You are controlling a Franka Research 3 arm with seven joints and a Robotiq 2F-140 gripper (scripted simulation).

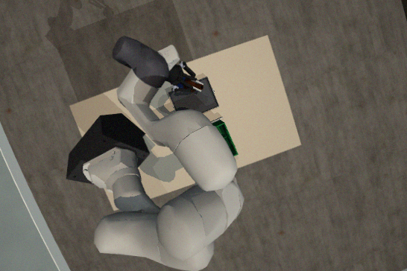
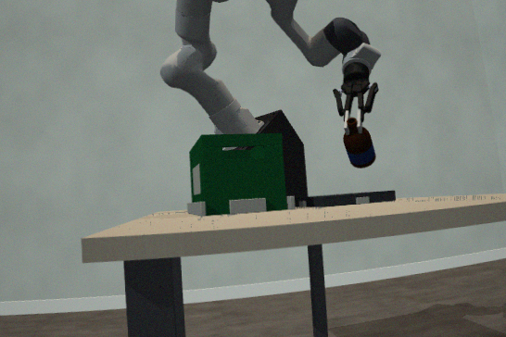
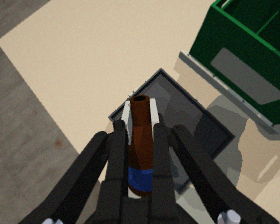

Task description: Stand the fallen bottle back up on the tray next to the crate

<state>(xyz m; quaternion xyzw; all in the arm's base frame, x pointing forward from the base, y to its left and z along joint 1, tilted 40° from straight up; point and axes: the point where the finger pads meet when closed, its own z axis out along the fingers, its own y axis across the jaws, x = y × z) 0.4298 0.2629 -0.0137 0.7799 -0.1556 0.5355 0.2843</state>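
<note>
Right now my hand is 30 mm past the bottle, 20 mm to the right of it and 50 mm above it. Round my hand: dark grey tray 40 mm behind, 50 mm to the right, 200 mm below; green crate 50 mm behind, 320 mm to the right, 130 mm below.
</note>
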